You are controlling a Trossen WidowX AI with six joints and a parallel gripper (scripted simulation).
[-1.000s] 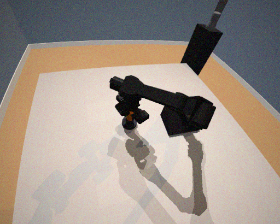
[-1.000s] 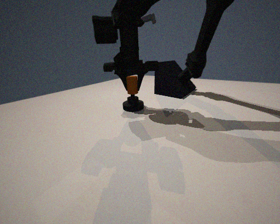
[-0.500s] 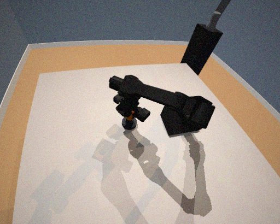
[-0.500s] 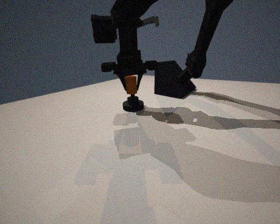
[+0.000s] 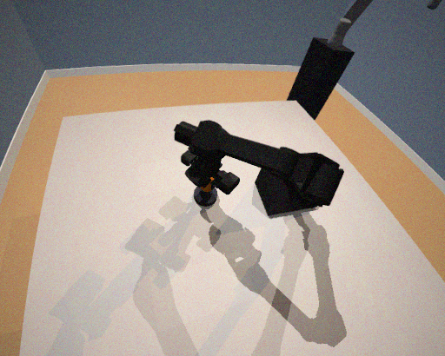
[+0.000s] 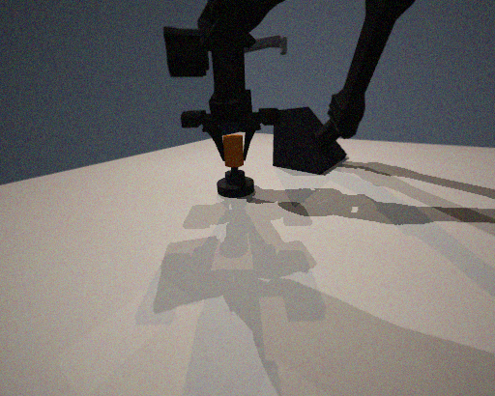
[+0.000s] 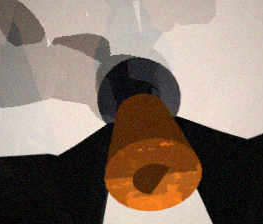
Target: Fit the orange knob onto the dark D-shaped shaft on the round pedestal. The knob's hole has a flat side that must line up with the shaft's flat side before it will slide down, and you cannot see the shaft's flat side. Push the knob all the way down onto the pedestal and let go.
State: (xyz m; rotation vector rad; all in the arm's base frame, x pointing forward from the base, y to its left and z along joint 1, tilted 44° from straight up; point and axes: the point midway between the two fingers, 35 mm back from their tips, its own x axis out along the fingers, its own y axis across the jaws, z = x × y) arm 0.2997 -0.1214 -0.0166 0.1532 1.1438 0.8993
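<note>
Right now my gripper tip is 2 cm below the orange knob. The rest, counted from my gripper tip: round dark pedestal: 4 cm below.
</note>
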